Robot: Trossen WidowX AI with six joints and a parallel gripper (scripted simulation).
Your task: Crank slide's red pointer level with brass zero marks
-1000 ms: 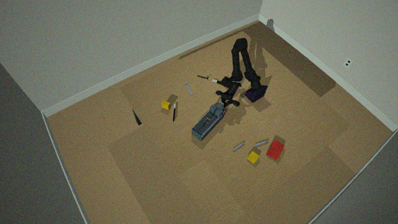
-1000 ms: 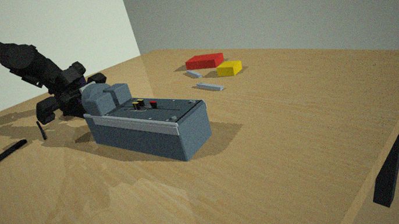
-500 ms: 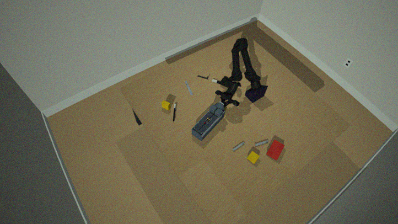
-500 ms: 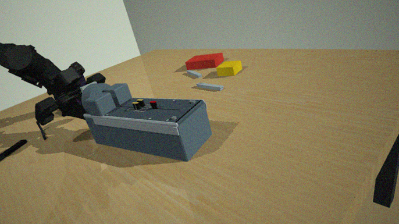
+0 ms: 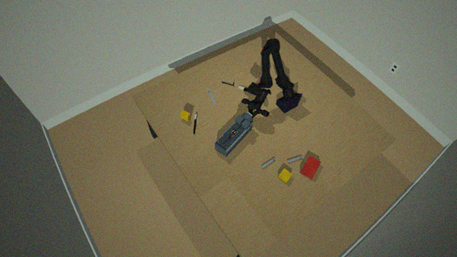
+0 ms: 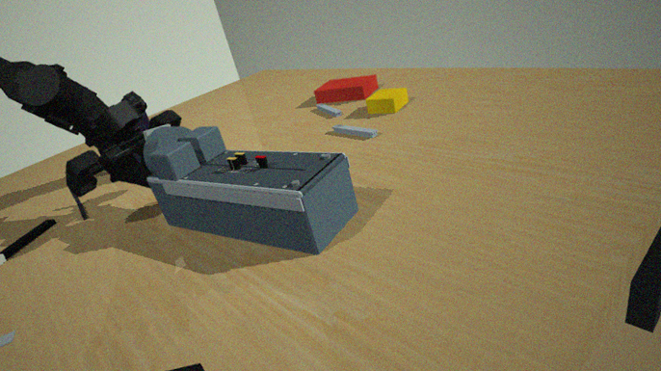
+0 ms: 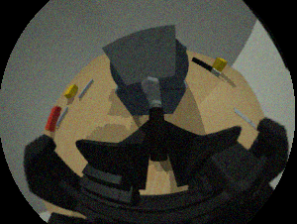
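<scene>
Right now the red pointer is 19 cm ahead of my gripper tip, 8 cm to the left of it and 5 cm above it. The rest, counted from my gripper tip: red block: 17 cm behind, 45 cm to the left, 2 cm below; then dark crank handle: 2 cm behind, 1 cm to the right, 2 cm above; then grey bar: 12 cm ahead, 30 cm to the right, 4 cm below.
</scene>
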